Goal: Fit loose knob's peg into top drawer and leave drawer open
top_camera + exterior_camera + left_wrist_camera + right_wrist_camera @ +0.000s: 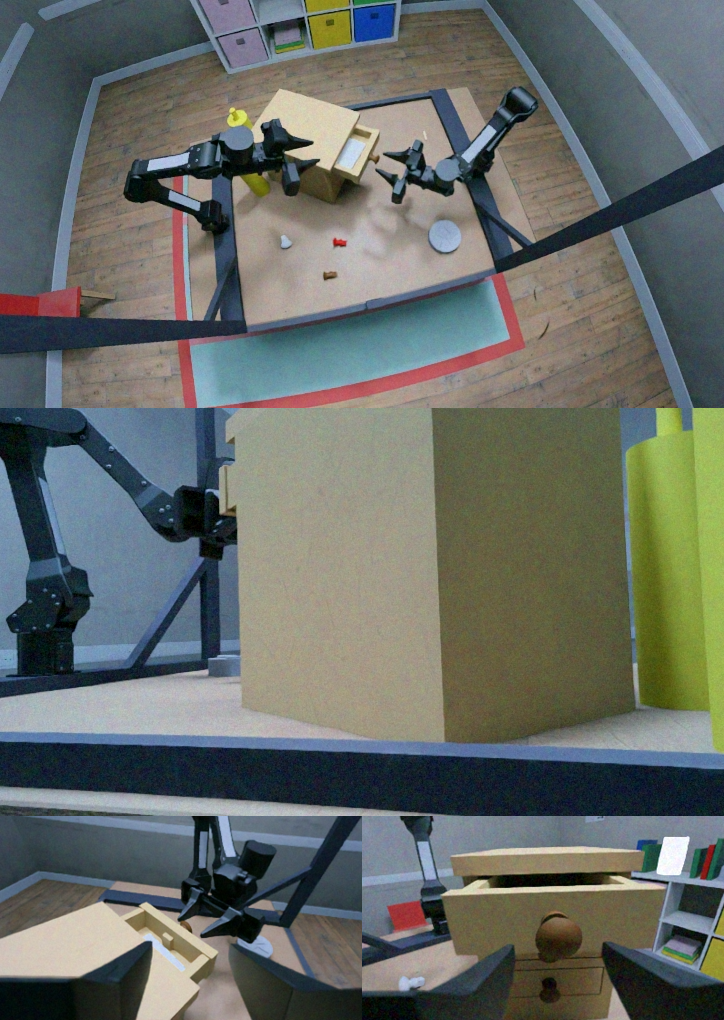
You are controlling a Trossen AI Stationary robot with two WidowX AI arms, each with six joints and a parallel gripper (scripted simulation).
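Note:
My left gripper is now 130 mm above the drawer, 100 mm short of it and 70 mm to the left of it. Also, from my left hand: white knob 350 mm below, 150 mm to the left, 100 mm behind; then grey disc 370 mm to the right, 340 mm below, 190 mm behind; then red knob 350 mm below, 140 mm behind, 30 mm to the right.

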